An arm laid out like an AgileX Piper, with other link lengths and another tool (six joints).
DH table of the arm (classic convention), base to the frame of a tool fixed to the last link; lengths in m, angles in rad. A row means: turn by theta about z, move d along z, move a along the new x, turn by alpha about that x. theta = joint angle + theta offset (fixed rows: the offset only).
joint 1: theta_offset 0  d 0.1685  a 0  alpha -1.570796
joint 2: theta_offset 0.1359  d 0  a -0.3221  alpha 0
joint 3: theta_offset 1.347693  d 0  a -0.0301  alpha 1.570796
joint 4: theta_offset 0  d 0.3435  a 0  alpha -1.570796
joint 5: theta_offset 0  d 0  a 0  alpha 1.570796
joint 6: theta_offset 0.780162  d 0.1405  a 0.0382  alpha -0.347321
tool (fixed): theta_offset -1.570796  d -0.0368  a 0  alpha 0
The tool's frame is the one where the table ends.
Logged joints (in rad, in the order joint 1, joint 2, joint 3, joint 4, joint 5, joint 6), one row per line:
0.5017, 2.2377, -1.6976, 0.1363, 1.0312, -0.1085
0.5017, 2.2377, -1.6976, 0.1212, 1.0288, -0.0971
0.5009, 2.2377, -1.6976, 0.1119, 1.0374, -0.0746
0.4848, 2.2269, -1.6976, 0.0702, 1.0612, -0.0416
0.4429, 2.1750, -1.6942, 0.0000, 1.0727, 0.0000
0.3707, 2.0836, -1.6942, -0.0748, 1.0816, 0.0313
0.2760, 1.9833, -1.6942, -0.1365, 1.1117, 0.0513
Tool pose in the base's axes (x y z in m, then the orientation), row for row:
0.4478, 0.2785, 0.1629, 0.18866, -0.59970, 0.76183, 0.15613
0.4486, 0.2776, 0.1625, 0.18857, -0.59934, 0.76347, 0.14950
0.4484, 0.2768, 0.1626, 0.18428, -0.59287, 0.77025, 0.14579
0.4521, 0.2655, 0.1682, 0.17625, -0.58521, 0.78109, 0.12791
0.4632, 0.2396, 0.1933, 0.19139, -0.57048, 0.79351, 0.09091
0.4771, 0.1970, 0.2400, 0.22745, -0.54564, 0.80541, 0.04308
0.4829, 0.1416, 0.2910, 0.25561, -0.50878, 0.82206, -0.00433
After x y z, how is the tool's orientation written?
As a quaternion, w x y z.
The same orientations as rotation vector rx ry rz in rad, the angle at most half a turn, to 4 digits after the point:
-1.6867, 2.1427, 0.4391
-1.6857, 2.1474, 0.4205
-1.6714, 2.1715, 0.4110
-1.6571, 2.2117, 0.3622
-1.6021, 2.2285, 0.2553
-1.5032, 2.2188, 0.1187
-1.3813, 2.2318, -0.0118

